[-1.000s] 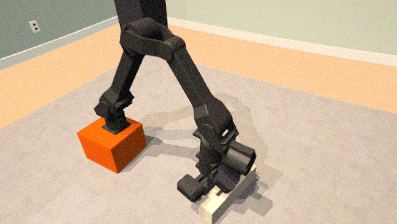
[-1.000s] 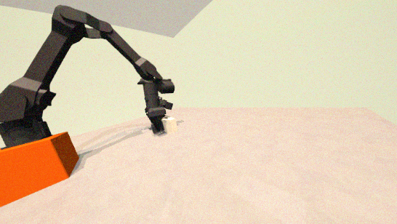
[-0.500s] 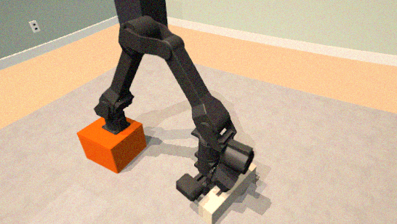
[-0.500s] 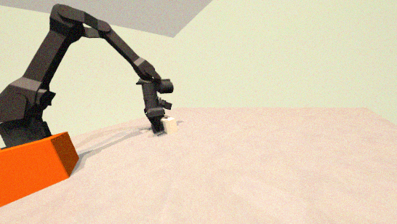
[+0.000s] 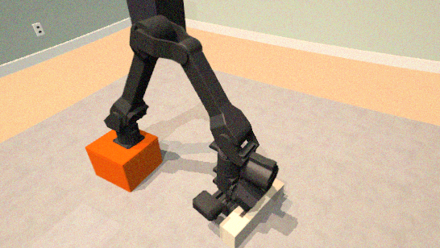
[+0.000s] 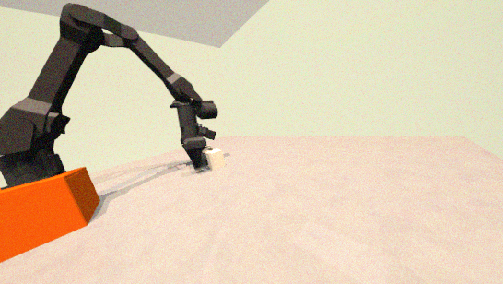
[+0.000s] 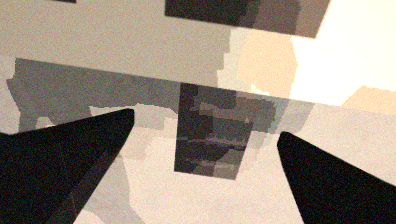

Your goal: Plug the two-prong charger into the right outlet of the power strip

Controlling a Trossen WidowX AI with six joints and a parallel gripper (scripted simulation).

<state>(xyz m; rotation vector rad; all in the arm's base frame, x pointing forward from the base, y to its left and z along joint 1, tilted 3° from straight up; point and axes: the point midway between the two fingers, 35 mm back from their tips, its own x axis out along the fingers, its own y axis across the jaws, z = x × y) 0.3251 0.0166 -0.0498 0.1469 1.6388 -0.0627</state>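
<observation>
Now: the black two-prong charger 30 mm ahead of my gripper tip, 10 mm to the right of it and 10 mm above it.
</observation>
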